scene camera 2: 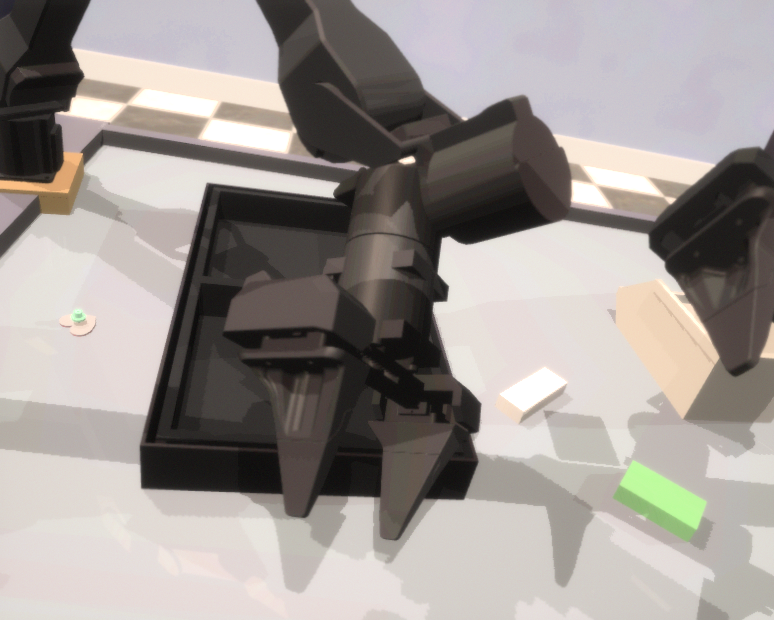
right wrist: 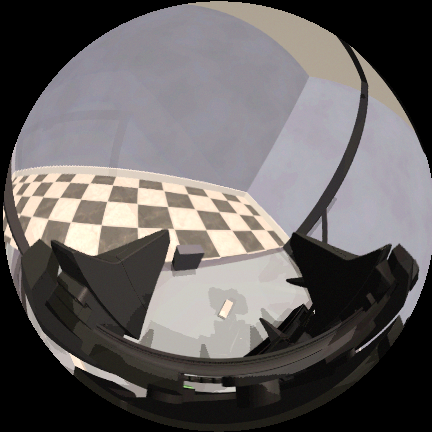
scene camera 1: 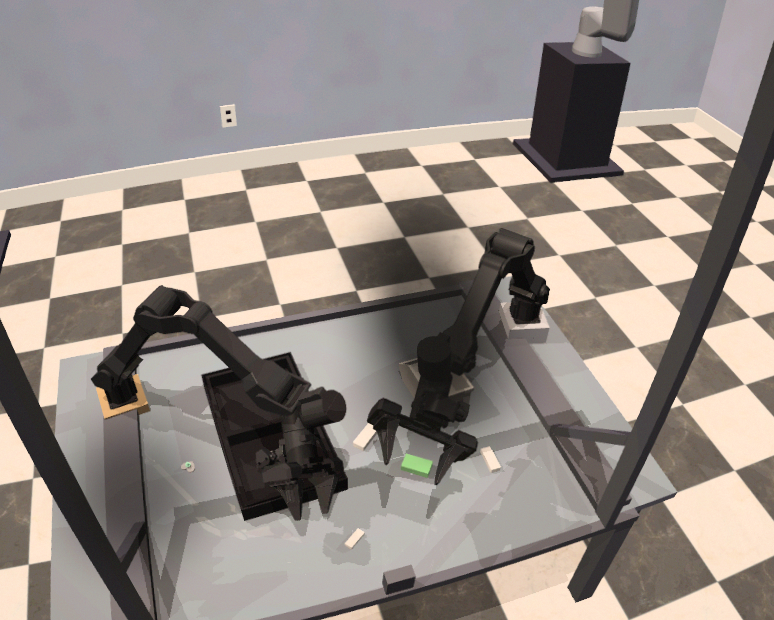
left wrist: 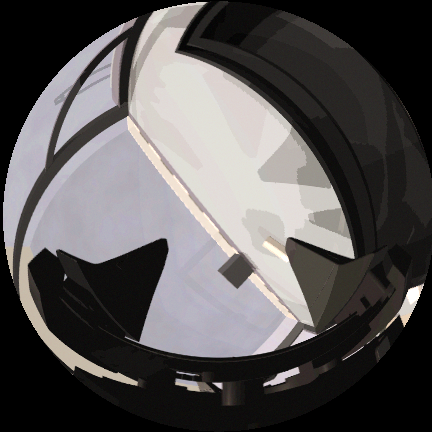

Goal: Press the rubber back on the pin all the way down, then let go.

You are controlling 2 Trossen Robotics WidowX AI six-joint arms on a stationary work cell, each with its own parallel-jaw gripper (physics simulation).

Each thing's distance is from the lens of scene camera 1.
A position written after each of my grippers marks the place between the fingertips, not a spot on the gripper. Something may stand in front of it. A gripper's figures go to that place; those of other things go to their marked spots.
my left gripper (scene camera 1: 312, 516): 1.22 m
my right gripper (scene camera 1: 411, 474): 1.11 m
black two-compartment tray (scene camera 1: 243, 428): 1.39 m
tan open box (scene camera 1: 461, 388): 1.46 m
frame post (scene camera 1: 740, 198): 0.89 m
The marked spots on the tan open box and the frame post are 0.80 m apart.
